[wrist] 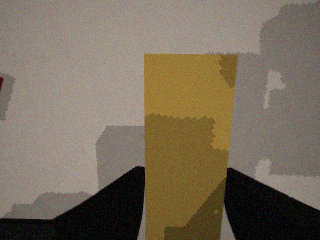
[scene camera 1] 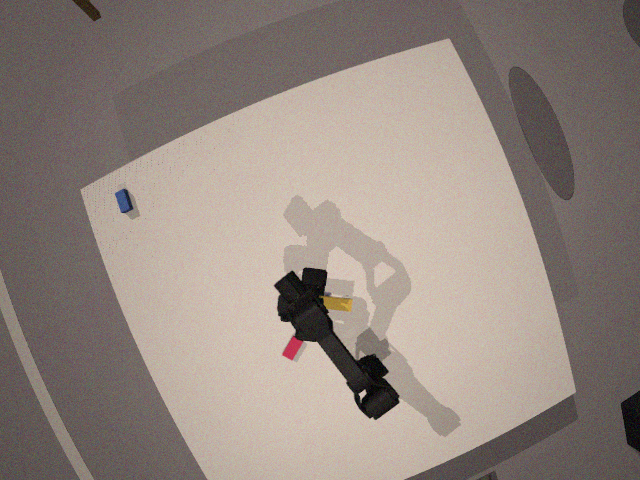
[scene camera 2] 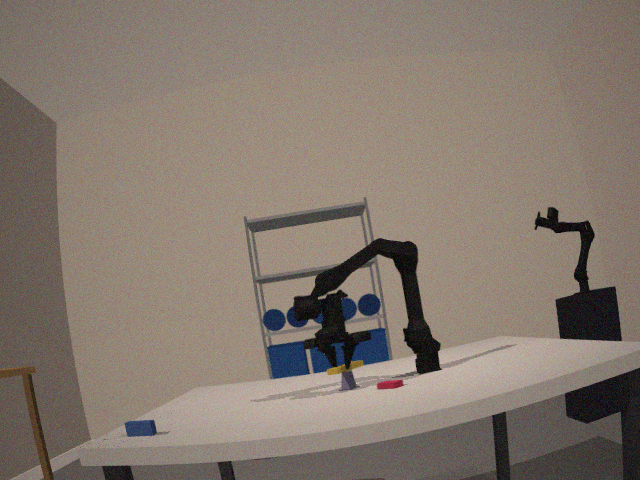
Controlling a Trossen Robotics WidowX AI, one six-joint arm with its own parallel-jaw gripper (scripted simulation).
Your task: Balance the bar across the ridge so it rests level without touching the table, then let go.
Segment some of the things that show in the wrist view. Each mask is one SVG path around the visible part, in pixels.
My gripper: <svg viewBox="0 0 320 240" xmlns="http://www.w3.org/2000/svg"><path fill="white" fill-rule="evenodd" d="M227 168L224 205L235 240L320 240L320 210L306 205L279 190L272 189L233 168ZM145 168L143 166L134 167L89 199L53 219L0 218L0 240L137 240L143 214Z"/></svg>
A yellow bar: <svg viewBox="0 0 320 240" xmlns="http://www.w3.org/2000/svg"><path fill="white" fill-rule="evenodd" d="M144 54L145 240L220 240L238 55Z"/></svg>
